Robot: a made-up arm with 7 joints.
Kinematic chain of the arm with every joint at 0, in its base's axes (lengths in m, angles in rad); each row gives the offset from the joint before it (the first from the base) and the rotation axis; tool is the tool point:
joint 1: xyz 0 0 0.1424 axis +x
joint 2: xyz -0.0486 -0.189 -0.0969 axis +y
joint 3: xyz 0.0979 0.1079 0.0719 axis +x
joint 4: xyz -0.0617 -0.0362 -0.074 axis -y
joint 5: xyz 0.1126 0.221 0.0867 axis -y
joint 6: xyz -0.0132 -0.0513 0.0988 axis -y
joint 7: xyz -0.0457 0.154 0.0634 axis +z
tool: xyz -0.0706 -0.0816 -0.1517
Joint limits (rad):
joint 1: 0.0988..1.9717
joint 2: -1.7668..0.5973
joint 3: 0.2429..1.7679
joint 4: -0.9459..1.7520
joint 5: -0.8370..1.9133
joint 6: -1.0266..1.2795
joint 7: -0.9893..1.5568
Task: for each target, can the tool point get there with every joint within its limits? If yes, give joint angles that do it. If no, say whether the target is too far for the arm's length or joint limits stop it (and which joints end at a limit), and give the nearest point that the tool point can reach.
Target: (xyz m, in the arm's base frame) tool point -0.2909 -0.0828 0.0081
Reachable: yes | joints 1.4507 -1.0621 1.3350 0.5486 1.2030 0.8514 1.3146
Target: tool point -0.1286 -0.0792 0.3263
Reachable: yes | joints 1.3371 -0.6556 1.1458 -0.3598 1.4000 -0.1022 -0.3490
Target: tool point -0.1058 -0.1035 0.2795
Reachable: yes | joints 0.4254 -0.5322 1.3110 0.5024 1.2598 -0.4124 1.1553
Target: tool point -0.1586 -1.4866 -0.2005
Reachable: no: too far | nearest point -0.0915 -0.4628 0.0357 | short by 1.053 m
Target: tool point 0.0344 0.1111 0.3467
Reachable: yes | joints 0.8702 -0.9032 0.3834 -0.4785 1.4237 0.5461 -0.6805
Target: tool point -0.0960 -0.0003 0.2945
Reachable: yes | joints 0.3821 -0.8096 0.4644 0.3767 -0.6272 0.8802 0.7590
